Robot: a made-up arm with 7 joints.
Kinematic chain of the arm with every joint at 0, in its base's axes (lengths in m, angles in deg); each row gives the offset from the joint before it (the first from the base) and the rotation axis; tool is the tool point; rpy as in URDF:
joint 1: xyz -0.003 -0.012 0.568 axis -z
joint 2: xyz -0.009 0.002 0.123 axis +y
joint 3: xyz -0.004 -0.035 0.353 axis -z
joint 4: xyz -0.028 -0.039 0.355 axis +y
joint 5: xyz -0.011 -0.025 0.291 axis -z
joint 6: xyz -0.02 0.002 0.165 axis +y
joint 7: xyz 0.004 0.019 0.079 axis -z
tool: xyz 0.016 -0.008 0.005 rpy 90 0 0
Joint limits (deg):
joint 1: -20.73..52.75
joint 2: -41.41..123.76
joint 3: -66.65..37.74
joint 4: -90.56..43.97
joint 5: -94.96..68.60
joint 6: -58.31..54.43
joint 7: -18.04..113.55
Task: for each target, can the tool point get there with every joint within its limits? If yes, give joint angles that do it. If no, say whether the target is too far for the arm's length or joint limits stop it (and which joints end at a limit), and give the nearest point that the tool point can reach.
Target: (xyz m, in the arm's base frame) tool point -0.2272 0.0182 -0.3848
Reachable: no: joint limits stop it (at a limit: joint 1, joint 2, joint 4, joint 6, joint 7) | nearest point 0.3264 -0.5751 -0.1670 | short by 0.840 m
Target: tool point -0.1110 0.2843 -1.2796
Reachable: no: too far | nearest point 0.6167 0.2680 -0.1905 | short by 1.310 m
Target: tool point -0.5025 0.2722 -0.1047
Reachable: no: joint limits stop it (at a limit: joint 2, joint 4, joint 7) | nearest point -0.7003 0.3847 0.7877 | short by 0.921 m
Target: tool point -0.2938 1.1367 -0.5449
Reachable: no: too far | nearest point 0.5949 0.4824 -0.0694 | short by 1.202 m
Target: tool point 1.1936 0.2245 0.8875
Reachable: yes | joints -14.70 77.26 -1.40 14.66 24.40 -15.44 6.91
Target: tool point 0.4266 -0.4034 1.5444
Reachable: yes | joints 18.46 59.70 -24.59 -61.46 51.05 -48.17 98.80
